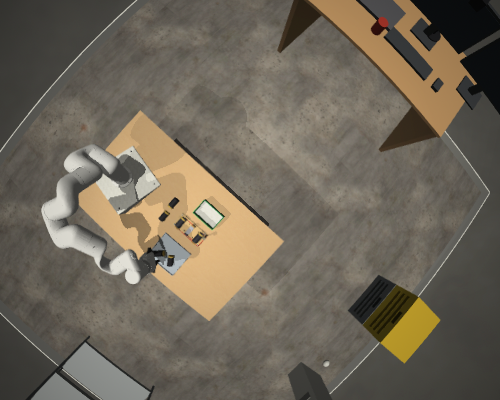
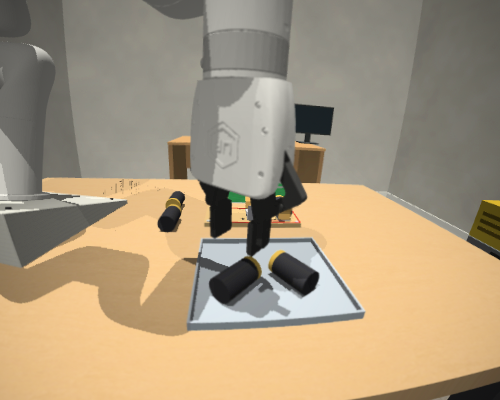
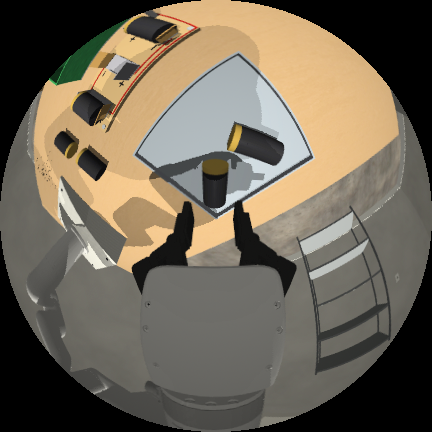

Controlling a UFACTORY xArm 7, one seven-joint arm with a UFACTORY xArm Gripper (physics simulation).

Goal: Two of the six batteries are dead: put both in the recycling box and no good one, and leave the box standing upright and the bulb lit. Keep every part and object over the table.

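Frame: origin at the arm's base, x left, y back, z up, level; metres.
Where they show: gripper, fingertip midpoint: [image 1: 156,256] [image 2: 238,241] [image 3: 212,209]; arm's base at its link origin: [image 1: 121,177] [image 2: 15,197] [image 3: 77,238].
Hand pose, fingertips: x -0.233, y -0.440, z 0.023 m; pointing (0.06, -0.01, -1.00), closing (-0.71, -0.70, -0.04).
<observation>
Each offset is from my fingertips to the centre of the thing. Level surfaces: height alone.
My gripper [image 1: 154,256] [image 2: 235,244] [image 3: 212,209] is partly open and empty, tilted low over the near corner of the grey tray {dx +0.026, dy -0.047, dz -0.067 m} [image 2: 320,306] [image 3: 200,110]. Two black batteries with gold ends lie in the tray. One battery {dx +0.000, dy +0.001, dz -0.053 m} [image 2: 234,281] [image 3: 215,187] lies just ahead of the fingertips; the other battery {dx +0.005, dy -0.076, dz -0.053 m} [image 2: 294,272] [image 3: 257,144] lies beyond. Two more batteries {dx +0.293, dy +0.111, dz -0.056 m} [image 1: 173,202] {dx +0.199, dy +0.110, dz -0.056 m} [image 1: 164,215] lie on the table, and two batteries [image 3: 150,28] {dx +0.231, dy +0.008, dz -0.042 m} [image 3: 90,106] sit on the circuit board. The green recycling box {dx +0.368, dy -0.094, dz -0.043 m} [image 1: 203,221] [image 3: 90,55] stands upright behind the board. Whether the bulb is lit I cannot tell.
The wooden table {dz -0.073 m} [image 1: 235,260] [image 2: 410,310] carries the arm's base plate [image 1: 150,184] [image 3: 95,250] to one side. The board lies between the tray and the green box. The near table edge runs close to the tray and gripper.
</observation>
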